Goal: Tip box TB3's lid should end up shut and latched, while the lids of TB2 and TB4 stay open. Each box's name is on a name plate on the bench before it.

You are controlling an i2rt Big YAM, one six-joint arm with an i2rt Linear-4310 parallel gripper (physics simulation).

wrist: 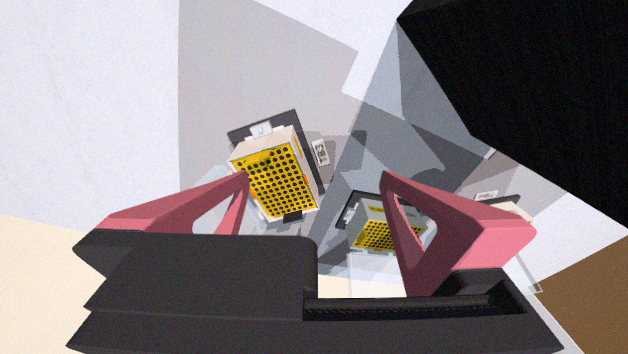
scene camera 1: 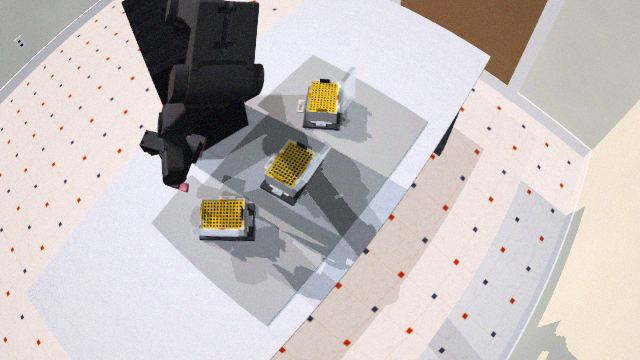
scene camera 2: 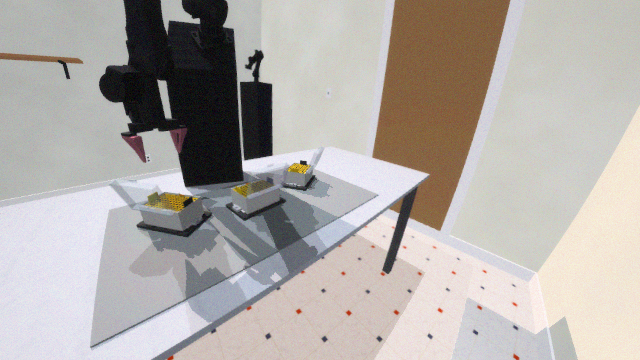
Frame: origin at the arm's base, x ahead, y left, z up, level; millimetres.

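Seen in the pictures: gripper, fingertip midpoint: [wrist: 314, 177] [scene camera 1: 192, 173] [scene camera 2: 163, 157]; arm's base at its link origin: [scene camera 2: 212, 40].
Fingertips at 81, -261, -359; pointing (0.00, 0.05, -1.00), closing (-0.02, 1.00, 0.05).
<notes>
Offsets run from my fingertips to a thing's top centre, as dx, dy, dz. "spot": to the spot under its first point. Level surfaces: height alone.
TB3 {+85, -43, -80} [scene camera 1: 222, 214] [scene camera 2: 172, 212] [wrist: 280, 180] is a white box with a yellow perforated rack, on a dark base. Its name plate {spot: +62, +20, -152} [wrist: 321, 152] reads TB3. TB3's clear lid {spot: +113, -120, -34} [scene camera 2: 135, 194] stands open, tilted up. The middle box [scene camera 1: 291, 164] [scene camera 2: 256, 199] [wrist: 362, 227] and the far box {+213, +381, -88} [scene camera 1: 323, 97] [scene camera 2: 299, 177] have their clear lids raised; I cannot read their plates. My gripper [scene camera 1: 192, 169] [scene camera 2: 163, 157] [wrist: 314, 177] is open and empty, well above the bench, on the arm's side of TB3. In the wrist view its right finger partly hides the middle box.
The boxes stand in a row on grey mats {spot: +246, -234, -154} [scene camera 1: 260, 305] [scene camera 2: 117, 280] on a white bench {dz -158} [scene camera 1: 100, 280] [scene camera 2: 40, 250]. A black pedestal [scene camera 2: 207, 120] [wrist: 525, 65] stands behind the bench. The raised lids stick out beside their boxes.
</notes>
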